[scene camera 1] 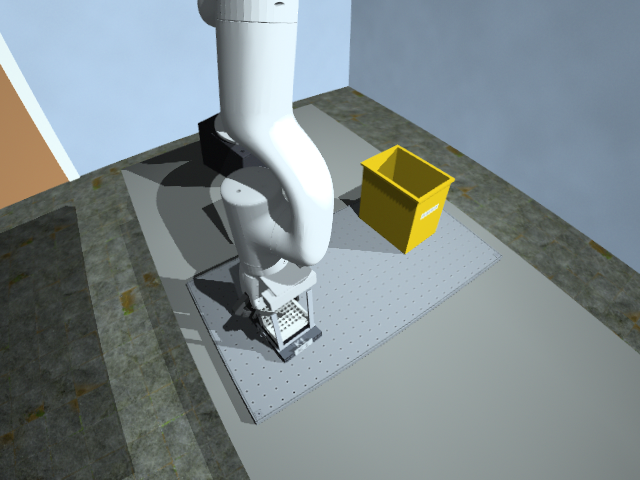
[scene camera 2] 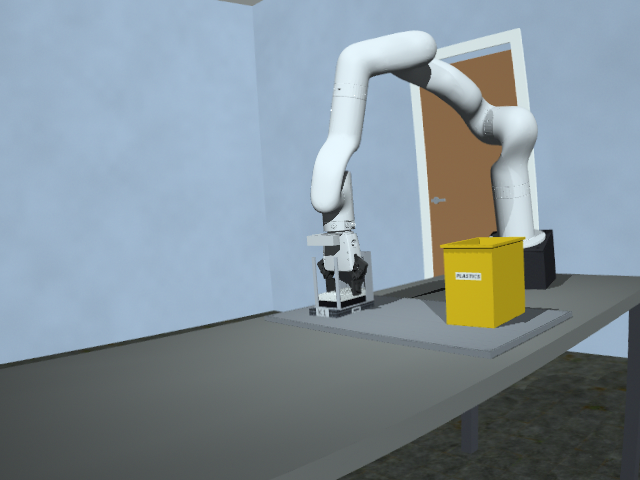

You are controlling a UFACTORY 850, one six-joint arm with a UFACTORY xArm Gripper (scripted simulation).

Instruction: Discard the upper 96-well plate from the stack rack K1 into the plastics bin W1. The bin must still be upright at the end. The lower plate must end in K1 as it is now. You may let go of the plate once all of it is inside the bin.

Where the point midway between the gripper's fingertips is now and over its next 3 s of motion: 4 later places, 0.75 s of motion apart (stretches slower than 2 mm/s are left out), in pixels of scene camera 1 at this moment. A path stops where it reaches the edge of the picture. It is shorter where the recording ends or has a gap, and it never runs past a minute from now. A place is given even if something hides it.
My gripper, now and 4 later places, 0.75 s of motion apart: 276, 309; 275, 305; 274, 301; 272, 292; 270, 282
